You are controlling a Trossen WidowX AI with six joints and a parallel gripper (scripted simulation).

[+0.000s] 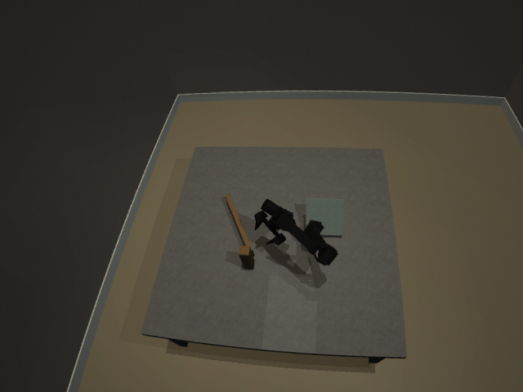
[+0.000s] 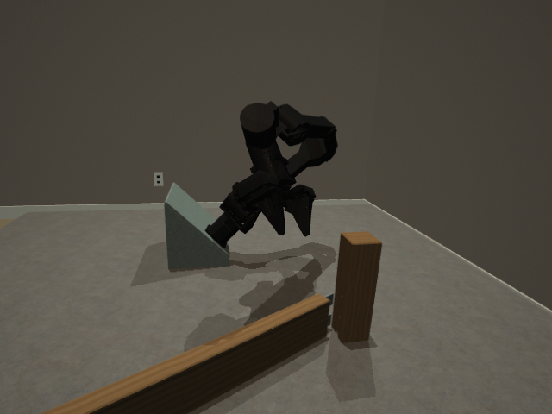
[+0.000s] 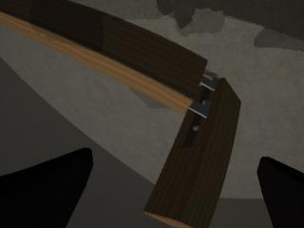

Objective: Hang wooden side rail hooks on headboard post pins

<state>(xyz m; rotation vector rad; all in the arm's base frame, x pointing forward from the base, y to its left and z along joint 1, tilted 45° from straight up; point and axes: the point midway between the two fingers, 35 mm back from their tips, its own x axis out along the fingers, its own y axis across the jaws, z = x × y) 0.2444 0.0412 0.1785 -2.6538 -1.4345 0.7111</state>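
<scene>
The headboard post is 9 cm to the left of my gripper tip, 8 cm below it and 6 cm ahead of it.
</scene>
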